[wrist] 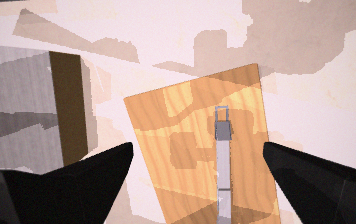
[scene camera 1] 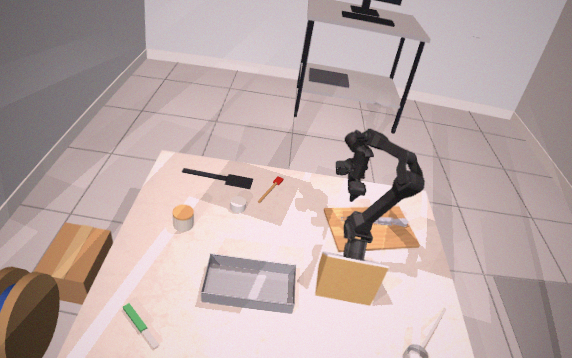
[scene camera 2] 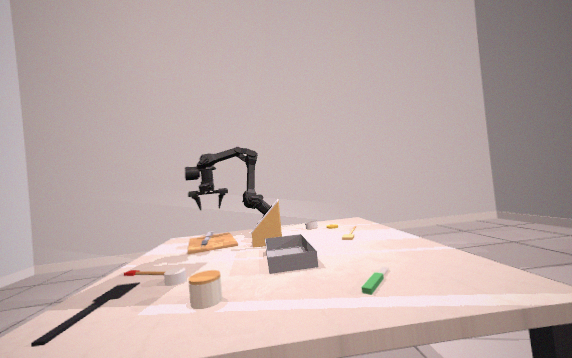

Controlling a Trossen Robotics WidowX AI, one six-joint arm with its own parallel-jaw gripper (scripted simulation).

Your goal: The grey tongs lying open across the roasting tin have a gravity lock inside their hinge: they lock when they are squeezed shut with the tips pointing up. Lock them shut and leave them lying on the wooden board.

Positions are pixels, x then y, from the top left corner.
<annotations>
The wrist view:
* my gripper: 196,148
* wooden board: 175,125
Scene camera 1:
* my gripper: 349,193
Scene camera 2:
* lidded jar: 205,288
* black spatula: 118,291
</annotations>
